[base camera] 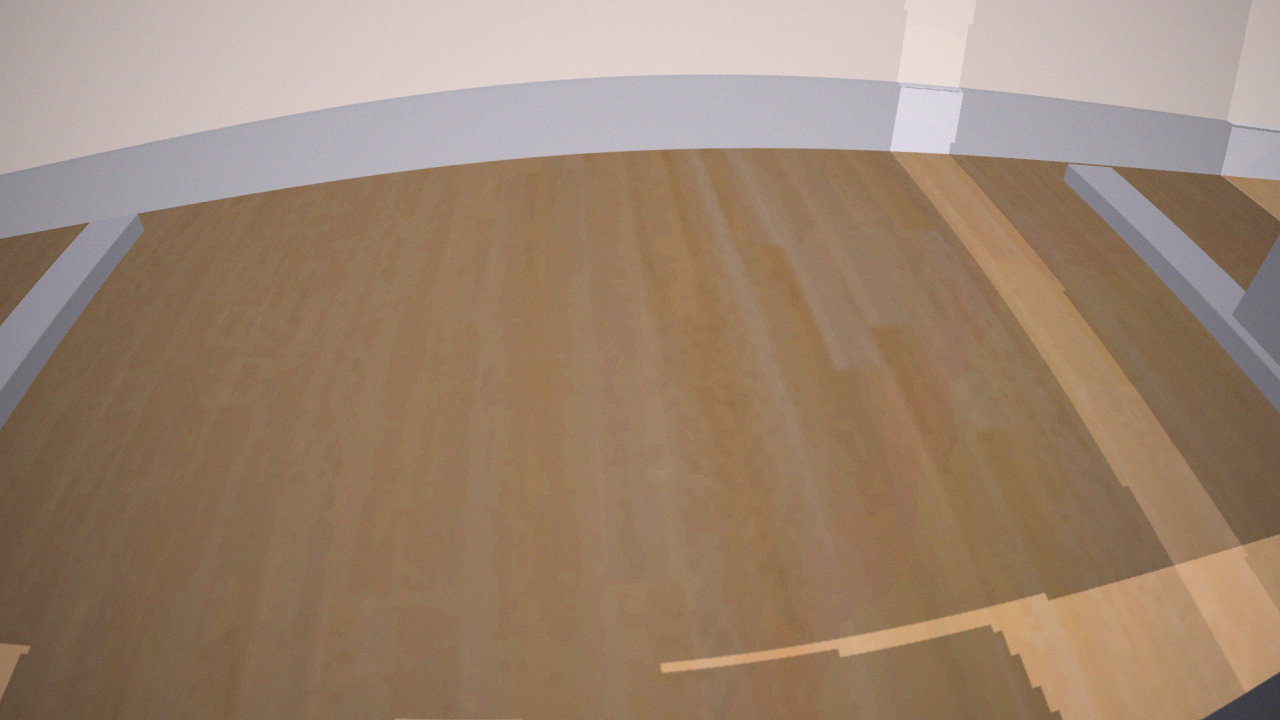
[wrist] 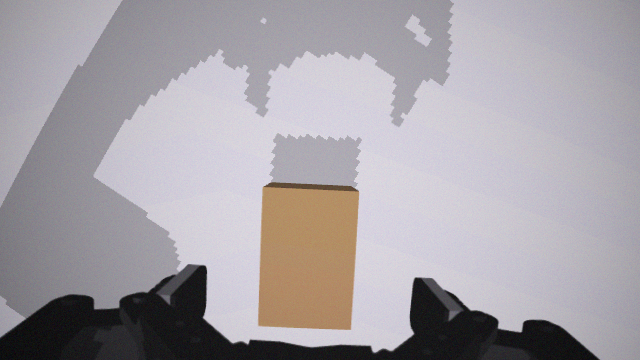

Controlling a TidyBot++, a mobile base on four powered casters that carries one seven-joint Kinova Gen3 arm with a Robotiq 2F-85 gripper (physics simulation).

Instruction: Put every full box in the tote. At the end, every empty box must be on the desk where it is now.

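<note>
A tan box (wrist: 307, 257) with a plain closed top stands on the pale desk top (wrist: 525, 200) in the wrist view, at the lower middle. My gripper (wrist: 309, 294) is open, with one finger to the left and one to the right of the box in the picture, apart from it. The gripper appears to be above the box. Whether the box is full or empty cannot be told from its look. The tote does not show in either view.
The arm and gripper cast a grey shadow across the desk in the wrist view. In the base view, a wooden floor (base camera: 537, 402) runs to a wall with a grey baseboard (base camera: 626, 116). Grey bars (base camera: 62, 286) (base camera: 1163, 259) lie low at the left and right.
</note>
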